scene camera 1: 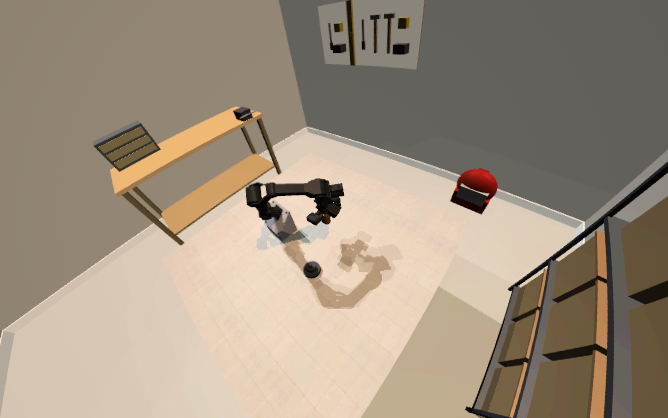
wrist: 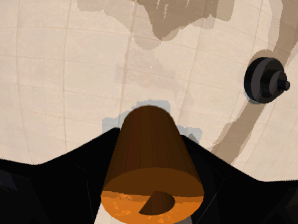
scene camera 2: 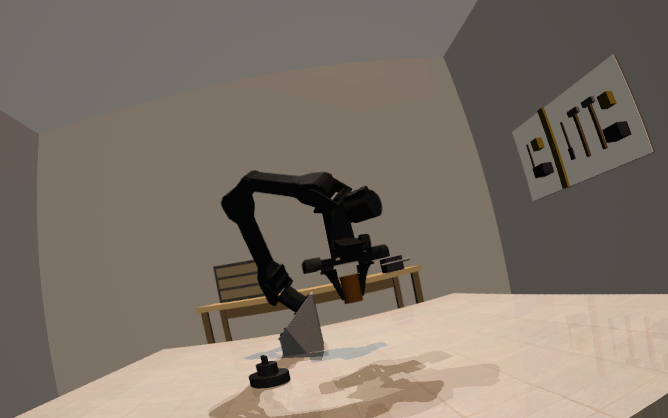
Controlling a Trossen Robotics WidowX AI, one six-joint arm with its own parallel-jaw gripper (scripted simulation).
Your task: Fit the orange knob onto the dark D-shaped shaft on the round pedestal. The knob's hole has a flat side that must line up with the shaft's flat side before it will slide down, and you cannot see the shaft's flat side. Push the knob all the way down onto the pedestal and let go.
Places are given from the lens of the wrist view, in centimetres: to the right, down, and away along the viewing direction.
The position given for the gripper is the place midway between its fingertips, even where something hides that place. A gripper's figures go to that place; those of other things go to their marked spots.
gripper (wrist: 149, 137): 0, 2, 10
short shaft (wrist: 263, 81): 19, -5, 20
